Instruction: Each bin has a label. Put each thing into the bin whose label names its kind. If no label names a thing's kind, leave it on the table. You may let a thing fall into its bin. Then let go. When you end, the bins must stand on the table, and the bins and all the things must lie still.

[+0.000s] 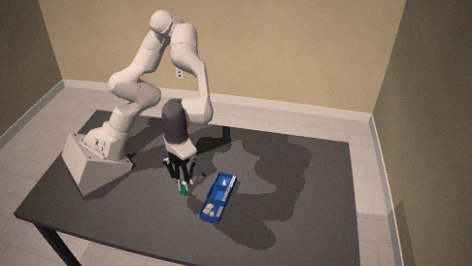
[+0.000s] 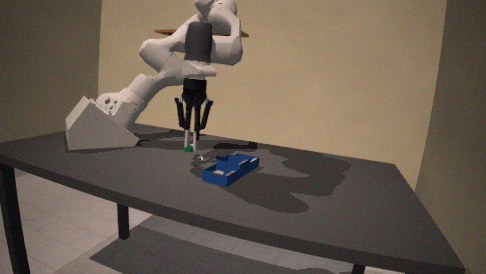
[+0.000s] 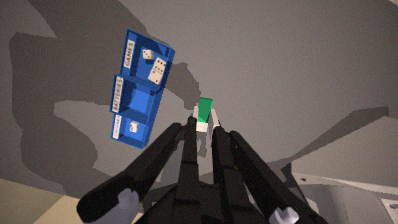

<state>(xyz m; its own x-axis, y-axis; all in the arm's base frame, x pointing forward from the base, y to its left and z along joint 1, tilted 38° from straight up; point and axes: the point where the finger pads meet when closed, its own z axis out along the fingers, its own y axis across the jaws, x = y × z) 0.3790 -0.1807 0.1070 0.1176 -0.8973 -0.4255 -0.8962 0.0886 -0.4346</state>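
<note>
My gripper is now 150 mm short of the pale grey piece, 110 mm to the right of it and 80 mm above it. Round my hand: white bolt 100 mm to the left, 90 mm below; eraser 10 mm to the left, 30 mm below; white domino 120 mm ahead, 50 mm to the right, 80 mm below.
</note>
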